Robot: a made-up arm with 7 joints. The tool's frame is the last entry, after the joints.
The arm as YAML. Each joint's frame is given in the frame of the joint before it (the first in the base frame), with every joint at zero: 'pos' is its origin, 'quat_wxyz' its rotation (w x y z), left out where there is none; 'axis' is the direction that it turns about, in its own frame. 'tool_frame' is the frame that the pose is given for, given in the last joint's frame.
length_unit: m
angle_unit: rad
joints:
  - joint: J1
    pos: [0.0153, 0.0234, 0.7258]
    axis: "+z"
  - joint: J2
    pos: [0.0, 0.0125, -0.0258]
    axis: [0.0, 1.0, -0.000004]
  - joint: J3
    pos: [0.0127, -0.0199, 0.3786]
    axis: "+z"
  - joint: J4
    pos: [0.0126, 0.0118, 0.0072]
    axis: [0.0, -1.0, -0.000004]
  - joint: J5
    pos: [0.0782, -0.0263, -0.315]
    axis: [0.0, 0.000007, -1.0]
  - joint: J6
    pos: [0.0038, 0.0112, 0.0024]
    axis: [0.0, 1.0, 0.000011]
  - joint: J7
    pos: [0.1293, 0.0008, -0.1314]
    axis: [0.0, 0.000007, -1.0]
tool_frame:
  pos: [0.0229, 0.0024, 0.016]
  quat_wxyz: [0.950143, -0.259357, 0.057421, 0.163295]
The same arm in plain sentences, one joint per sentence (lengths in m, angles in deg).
The arm has seven revolute joints in a row. What follows holds with every joint at zero, and every direction is one of the base frame's. Joint 1 sits 0.0153 m along +x and 0.0234 m along +y and 0.7258 m along +z from the base frame's origin and rotates about +z. Joint 2 sits 0.0125 m along +y and 0.0258 m along -z from joint 1 and rotates about +y. Joint 3 sits 0.0127 m along +x and 0.0199 m along -y and 0.3786 m along +z from joint 2 and rotates about +z. Joint 4 sits 0.0126 m along +x and 0.0118 m along +y and 0.0072 m along +z from joint 3 and rotates about -y. Joint 5 sits 0.0782 m along +x and 0.0263 m along -y and 0.3150 m along -z from joint 4 and rotates about -z. Joint 6 sits 0.0038 m along +x and 0.0112 m along +y and 0.0024 m along +z from joint 5 and rotates about +y. Joint 7 sits 0.1293 m along +x and 0.0008 m along +y and 0.1314 m along -z from joint 6 and rotates about -z. The tool frame, which is the frame that the pose is given for, sits 0.0229 m along +x and 0.0024 m along +y and 0.0160 m along +z from joint 7; its axes are the base frame's turned by roll -28.90, pitch 11.18 and yaw 16.62 deg (as in URDF: about the fixed x, then y, then z).
